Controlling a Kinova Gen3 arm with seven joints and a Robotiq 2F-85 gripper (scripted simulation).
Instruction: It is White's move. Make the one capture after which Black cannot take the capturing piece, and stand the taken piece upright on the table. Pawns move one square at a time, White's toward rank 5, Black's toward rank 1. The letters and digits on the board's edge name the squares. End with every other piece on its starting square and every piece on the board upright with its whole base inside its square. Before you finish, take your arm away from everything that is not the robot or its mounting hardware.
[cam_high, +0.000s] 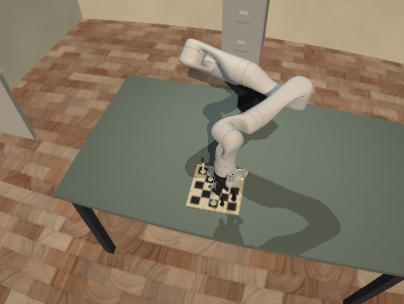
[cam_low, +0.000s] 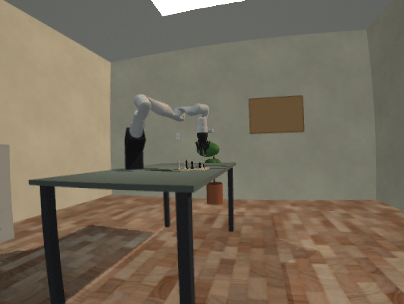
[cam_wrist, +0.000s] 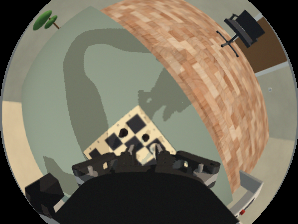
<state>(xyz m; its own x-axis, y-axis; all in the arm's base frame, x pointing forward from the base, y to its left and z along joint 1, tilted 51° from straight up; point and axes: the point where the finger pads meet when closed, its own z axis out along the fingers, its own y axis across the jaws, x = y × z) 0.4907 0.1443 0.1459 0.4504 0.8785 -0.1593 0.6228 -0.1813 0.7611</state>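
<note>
Right now the black piece is 10 cm below my hand. Round my hand: white chess piece (14 cm behind, 11 cm to the right, 8 cm below); then chessboard (11 cm below, 7 cm behind, 4 cm to the right); then white piece (8 cm below, 3 cm to the right).
</note>
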